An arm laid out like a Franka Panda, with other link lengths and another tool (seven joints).
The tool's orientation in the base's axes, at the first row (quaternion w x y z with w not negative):
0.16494 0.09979 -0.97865 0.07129
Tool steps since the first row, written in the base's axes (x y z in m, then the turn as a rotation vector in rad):
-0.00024 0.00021 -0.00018 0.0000 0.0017 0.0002
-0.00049 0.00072 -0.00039 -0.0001 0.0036 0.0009
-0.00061 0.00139 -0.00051 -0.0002 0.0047 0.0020
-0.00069 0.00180 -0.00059 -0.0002 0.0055 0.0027
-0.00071 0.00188 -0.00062 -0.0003 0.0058 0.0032
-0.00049 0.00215 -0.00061 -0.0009 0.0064 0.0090
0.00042 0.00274 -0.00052 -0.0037 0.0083 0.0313
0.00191 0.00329 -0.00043 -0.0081 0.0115 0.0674
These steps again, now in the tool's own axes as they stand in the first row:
0.00013 0.00028 0.00021 -0.0002 0.0016 -0.0005
0.00020 0.00085 0.00039 -0.0002 0.0034 -0.0014
0.00015 0.00154 0.00043 0.0001 0.0044 -0.0026
0.00013 0.00196 0.00045 0.0002 0.0051 -0.0034
0.00013 0.00204 0.00047 0.0004 0.0054 -0.0039
-0.00012 0.00226 0.00035 0.0028 0.0054 -0.0092
-0.00103 0.00262 -0.00012 0.0125 0.0055 -0.0296
-0.00248 0.00282 -0.00075 0.0282 0.0057 -0.0625

